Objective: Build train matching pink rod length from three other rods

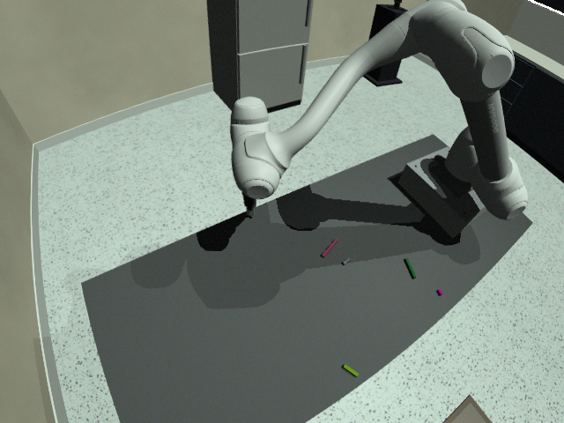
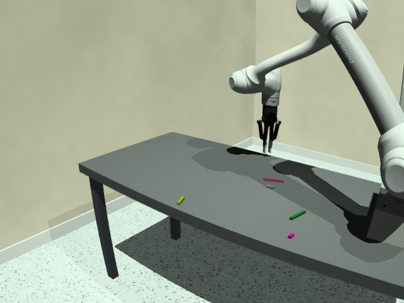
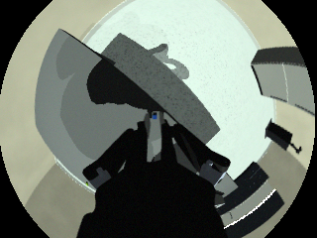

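My hand is 50 mm above the blue rod. From my hand the other things lie so: pink rod: 180 mm behind, 250 mm to the left, 50 mm below; then grey rod: 200 mm behind, 320 mm to the left, 50 mm below; then green rod: 400 mm behind, 460 mm to the left, 50 mm below.
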